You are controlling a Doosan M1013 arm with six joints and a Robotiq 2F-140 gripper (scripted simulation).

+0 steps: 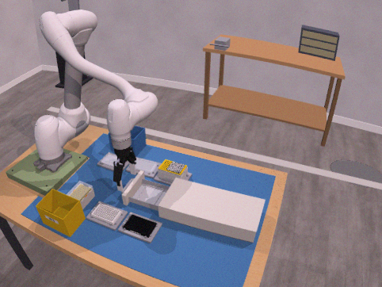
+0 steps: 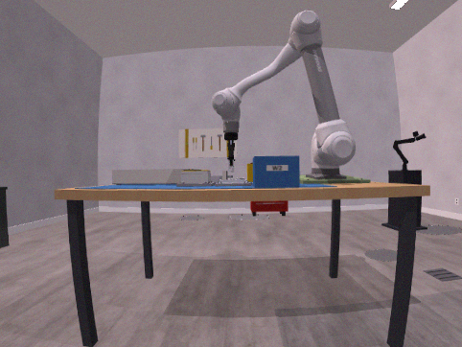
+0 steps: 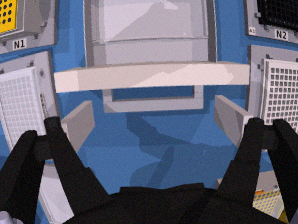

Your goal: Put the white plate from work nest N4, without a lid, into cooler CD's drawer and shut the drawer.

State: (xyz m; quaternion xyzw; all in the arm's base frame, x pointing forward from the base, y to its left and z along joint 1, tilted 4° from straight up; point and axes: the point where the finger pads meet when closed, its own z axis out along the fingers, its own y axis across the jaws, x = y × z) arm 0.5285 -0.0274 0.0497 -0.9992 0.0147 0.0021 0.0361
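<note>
Right now the white plate is 20 mm behind my hand, 190 mm to the right of it and 60 mm below it. From my hand the other things lie so: nest 20 mm behind, 190 mm to the right, 70 mm below; then drawer 160 mm ahead, 50 mm below; then black plate 160 mm ahead, 200 mm to the right, 60 mm below.
</note>
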